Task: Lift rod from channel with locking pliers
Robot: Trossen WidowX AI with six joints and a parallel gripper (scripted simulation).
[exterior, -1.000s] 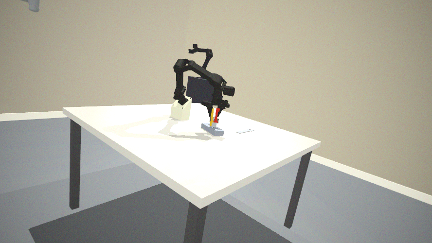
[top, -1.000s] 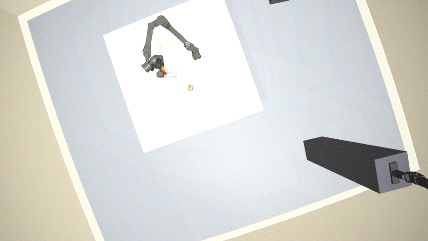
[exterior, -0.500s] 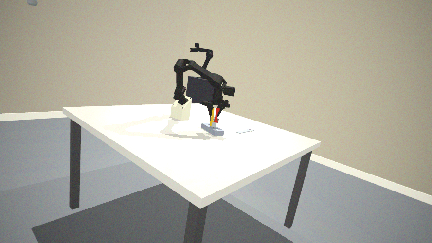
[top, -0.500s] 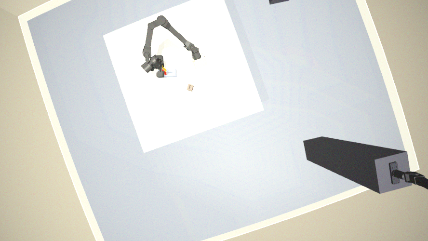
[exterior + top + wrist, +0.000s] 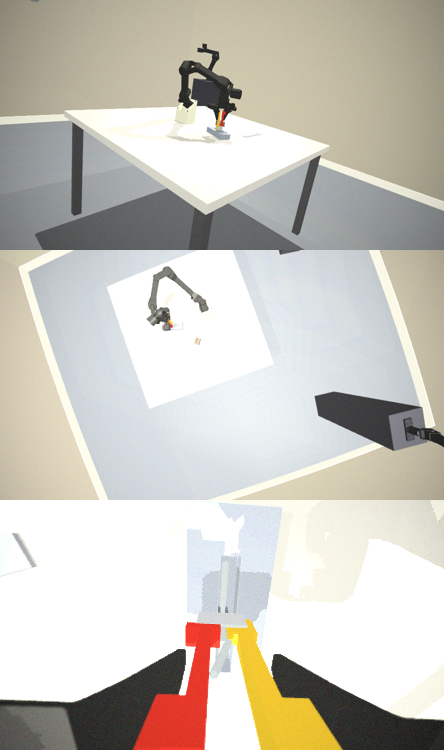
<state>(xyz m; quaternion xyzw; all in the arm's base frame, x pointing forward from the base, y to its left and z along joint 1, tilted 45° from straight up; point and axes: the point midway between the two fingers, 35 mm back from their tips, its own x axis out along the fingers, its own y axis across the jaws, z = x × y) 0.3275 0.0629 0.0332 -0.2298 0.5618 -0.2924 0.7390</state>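
Now: the channel block 8 cm below my gripper tip. Also, from my gripper tip: brown holster 19 cm behind, 19 cm to the left, 9 cm below; then rod 6 cm ahead, 29 cm to the left, 10 cm below.
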